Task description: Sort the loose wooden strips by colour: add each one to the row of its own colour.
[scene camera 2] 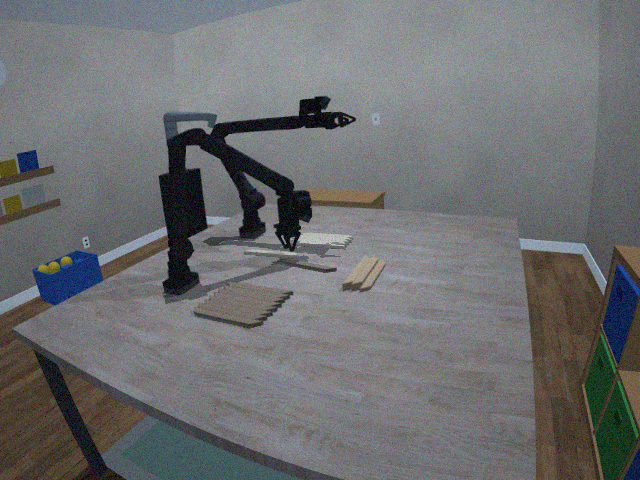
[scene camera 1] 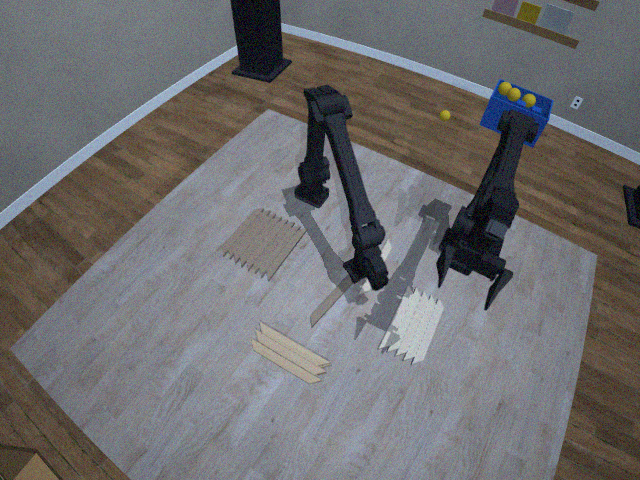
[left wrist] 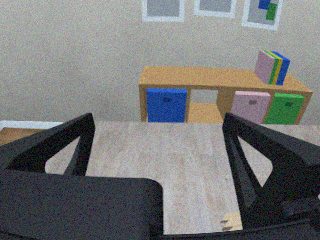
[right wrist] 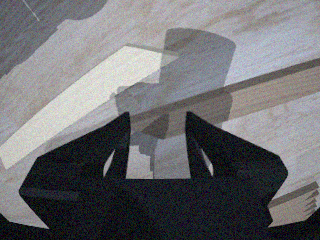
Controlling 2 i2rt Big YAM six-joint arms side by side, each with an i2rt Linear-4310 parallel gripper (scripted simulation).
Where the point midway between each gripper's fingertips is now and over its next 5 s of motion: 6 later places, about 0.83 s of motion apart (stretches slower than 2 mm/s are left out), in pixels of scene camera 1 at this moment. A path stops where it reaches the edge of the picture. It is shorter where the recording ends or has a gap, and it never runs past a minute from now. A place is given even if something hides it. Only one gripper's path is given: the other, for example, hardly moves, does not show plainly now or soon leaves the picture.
The left gripper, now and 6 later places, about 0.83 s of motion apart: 462, 297; 463, 297; 408, 306; 364, 287; 375, 264; 379, 262; 377, 267
